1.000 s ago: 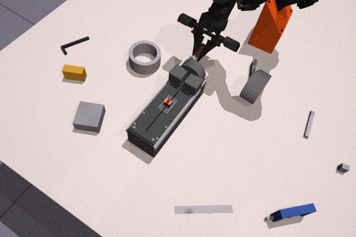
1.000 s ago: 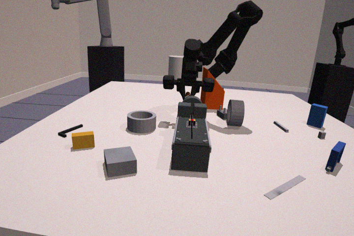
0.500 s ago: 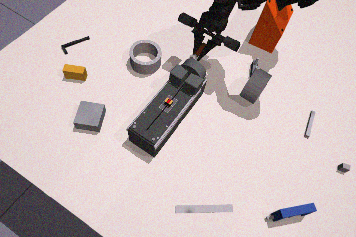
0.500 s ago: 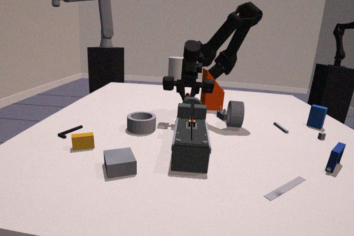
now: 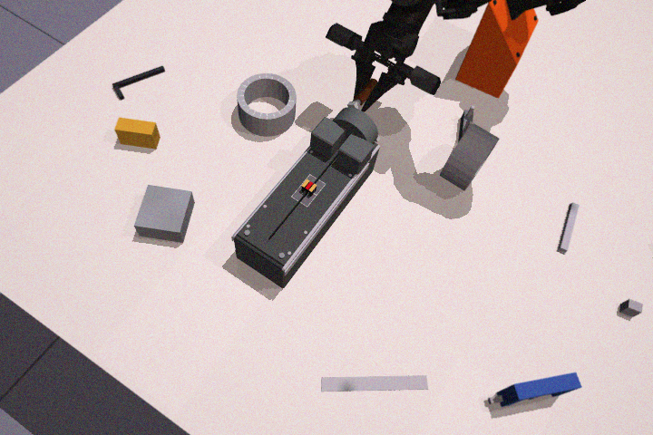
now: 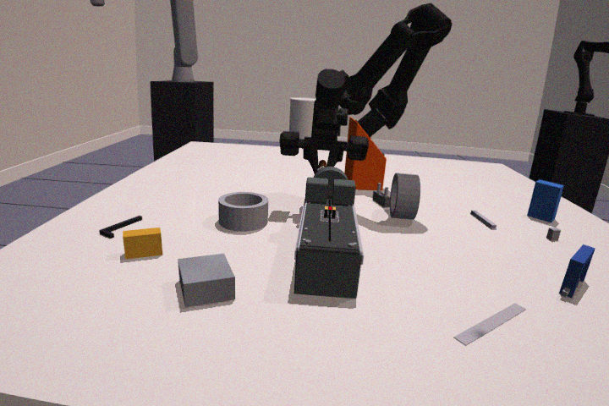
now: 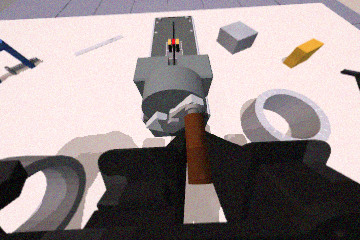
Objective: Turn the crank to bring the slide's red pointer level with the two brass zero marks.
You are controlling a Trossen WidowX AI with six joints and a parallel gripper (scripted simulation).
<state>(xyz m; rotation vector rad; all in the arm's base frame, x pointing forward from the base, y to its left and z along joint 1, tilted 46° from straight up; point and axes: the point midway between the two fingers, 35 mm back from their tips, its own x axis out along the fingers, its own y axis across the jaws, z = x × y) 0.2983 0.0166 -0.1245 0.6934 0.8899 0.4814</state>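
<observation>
Right now my gripper tip is 2 cm past the crank handle and 2 cm below it. Also, from my gripper tip: red pointer 16 cm ahead, 3 cm to the left, 1 cm below; grey cube 31 cm ahead, 12 cm to the right, 7 cm below; yellow block 24 cm ahead, 27 cm to the right, 7 cm below.
</observation>
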